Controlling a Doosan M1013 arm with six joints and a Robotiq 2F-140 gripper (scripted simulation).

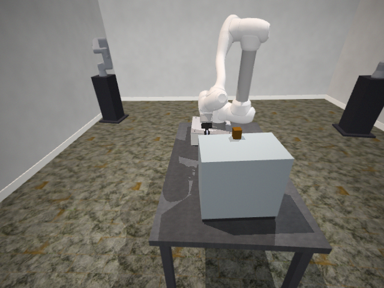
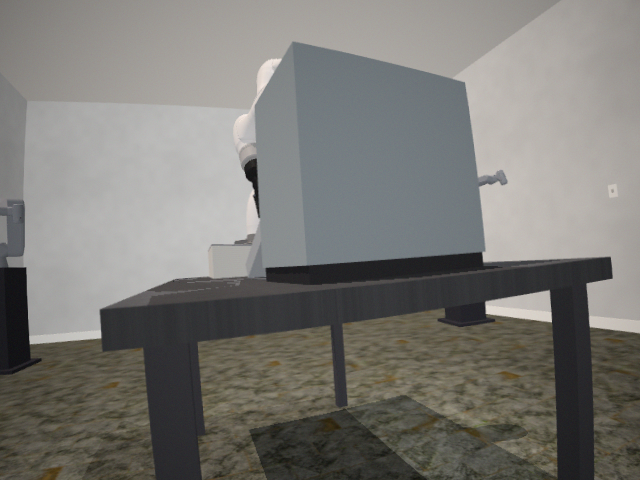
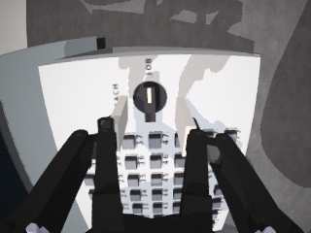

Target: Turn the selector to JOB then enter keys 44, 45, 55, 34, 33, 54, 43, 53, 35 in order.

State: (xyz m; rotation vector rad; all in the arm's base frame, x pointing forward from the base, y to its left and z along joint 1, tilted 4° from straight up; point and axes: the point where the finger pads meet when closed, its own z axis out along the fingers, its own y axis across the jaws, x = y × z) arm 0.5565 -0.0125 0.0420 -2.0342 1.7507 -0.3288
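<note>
The black selector knob is 30 mm ahead of my hand and 40 mm below it. Also, from my hand: white keypad panel: 20 mm ahead, 120 mm to the left, 90 mm below; key: 40 mm behind, 150 mm to the left, 70 mm below.
</note>
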